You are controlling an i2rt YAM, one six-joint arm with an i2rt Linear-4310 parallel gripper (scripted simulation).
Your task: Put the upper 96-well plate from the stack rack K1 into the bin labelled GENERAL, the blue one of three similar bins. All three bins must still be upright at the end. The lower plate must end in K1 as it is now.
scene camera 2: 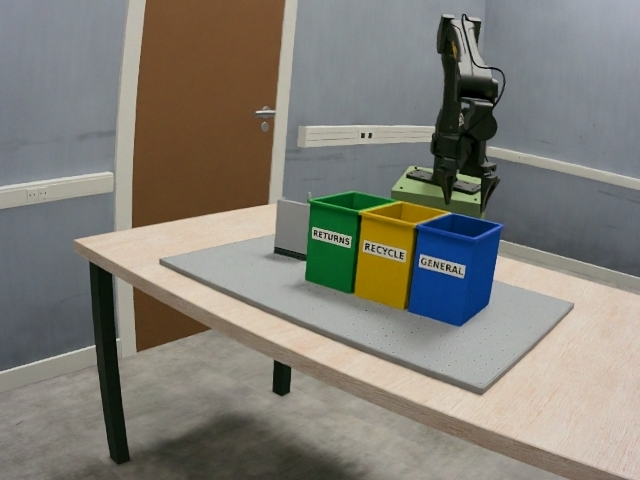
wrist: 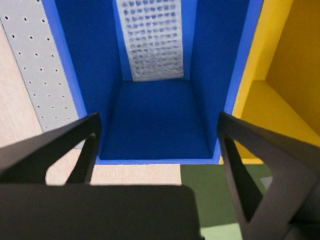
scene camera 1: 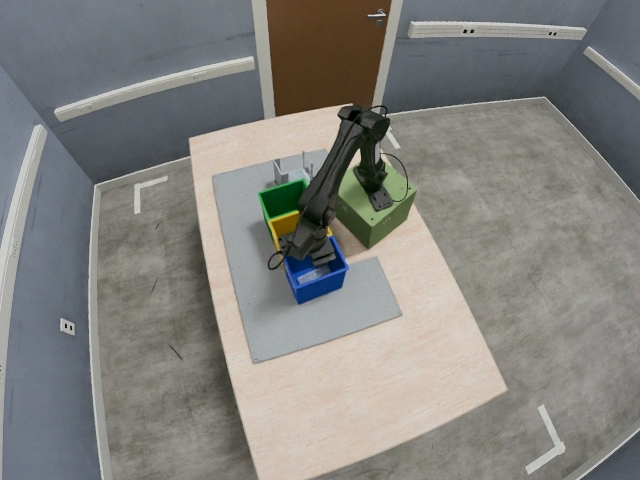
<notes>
I see my gripper (scene camera 2: 464,208), a blue general bin (wrist: 173,121), a green returns bin (scene camera 2: 334,231) and a yellow recycle bin (wrist: 271,95).
My gripper shows as well in the wrist view (wrist: 159,120). The wrist view does not show the green returns bin: it is out of frame.
</notes>
